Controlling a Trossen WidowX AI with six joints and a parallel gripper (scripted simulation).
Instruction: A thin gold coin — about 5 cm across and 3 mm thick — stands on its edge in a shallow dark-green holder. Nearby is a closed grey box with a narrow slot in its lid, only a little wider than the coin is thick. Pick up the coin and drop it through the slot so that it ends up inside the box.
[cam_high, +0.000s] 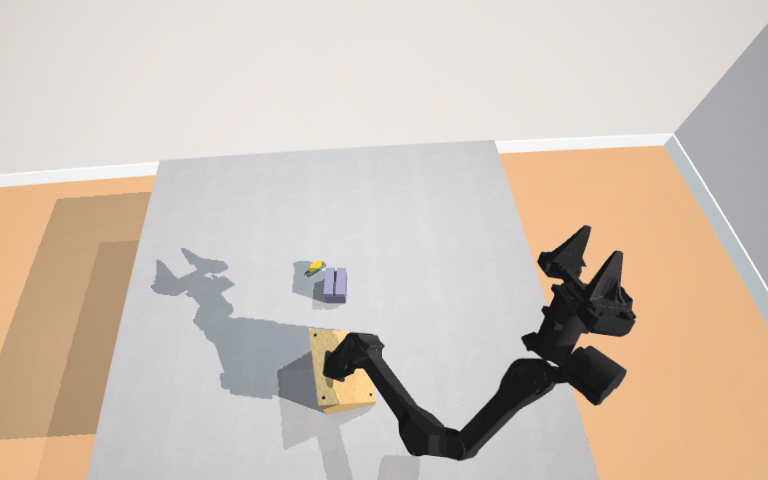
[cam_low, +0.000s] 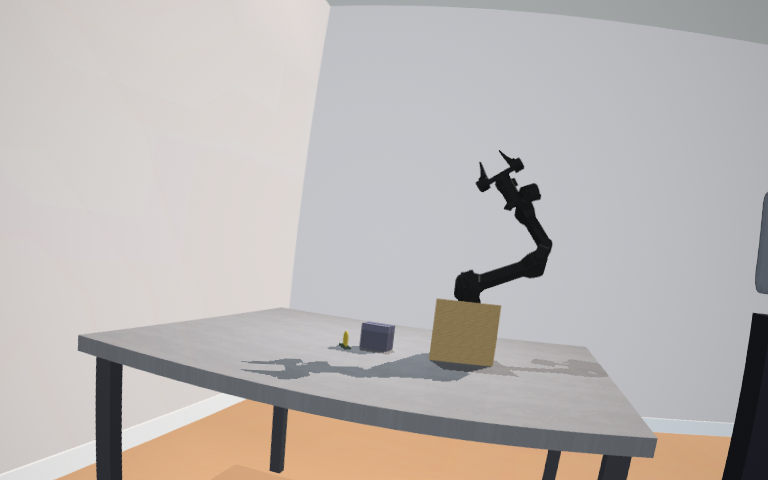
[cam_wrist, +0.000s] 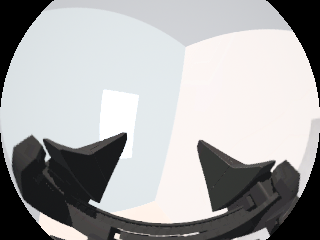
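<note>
Now: the coin 26 cm ahead of my gripper tip, 51 cm to the left of it and 66 cm below it.
</note>
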